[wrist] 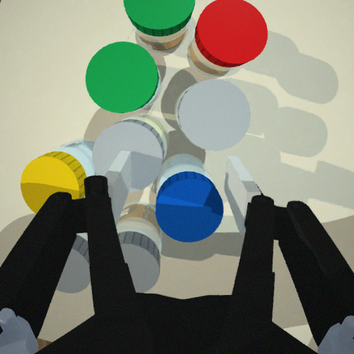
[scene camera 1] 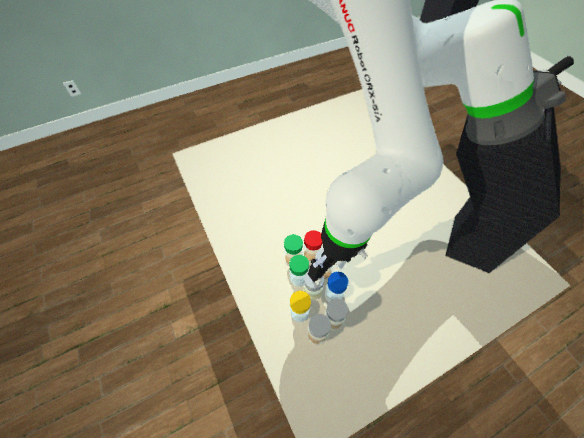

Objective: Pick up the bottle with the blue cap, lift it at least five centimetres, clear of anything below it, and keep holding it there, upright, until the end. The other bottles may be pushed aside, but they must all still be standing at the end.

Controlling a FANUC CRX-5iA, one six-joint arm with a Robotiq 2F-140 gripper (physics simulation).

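Places are measured from the arm's base along level axes (x ahead, y left, z up), in metres.
Pixels of known places: gripper, fingertip midpoint: (scene camera 1: 327, 272); arm's base, link origin: (scene camera 1: 503, 123).
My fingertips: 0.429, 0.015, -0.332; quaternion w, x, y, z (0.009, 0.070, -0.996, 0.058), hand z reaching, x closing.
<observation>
Ahead of a thing's pixels: the offset from my fingertips to its top centre, as dx, dy, dz. Level surfaces: height alone.
The bottle with the blue cap {-0.015, +0.032, -0.003} (scene camera 1: 338, 283) (wrist: 189, 206) stands upright on the pale mat among the other bottles. My gripper (scene camera 1: 316, 274) (wrist: 178, 170) is partly open and empty. In the wrist view its left finger overlaps the light grey cap (wrist: 125, 147) next to the blue one, and its right finger is to the right of the blue cap, with a gap. The blue cap appears between the finger lines, nearer the palm side of the picture than the fingertips. In the scene view the arm hides part of the group, and the finger heights are hard to tell.
Two green caps {+0.038, -0.128, -0.003} (scene camera 1: 293, 244) {+0.054, -0.061, -0.003} (scene camera 1: 299, 265), a red cap {-0.021, -0.113, -0.003} (scene camera 1: 313, 240) (wrist: 231, 32), a yellow cap {+0.101, +0.034, -0.003} (scene camera 1: 300, 302) (wrist: 52, 180) and grey caps {+0.026, +0.096, -0.003} (scene camera 1: 337, 311) {+0.085, +0.110, -0.003} (scene camera 1: 319, 326) top standing bottles around the blue one. Another light grey cap (wrist: 214, 115) is above it in the wrist view. The mat {dz -0.108} (scene camera 1: 235, 200) lies on a wooden floor.
</observation>
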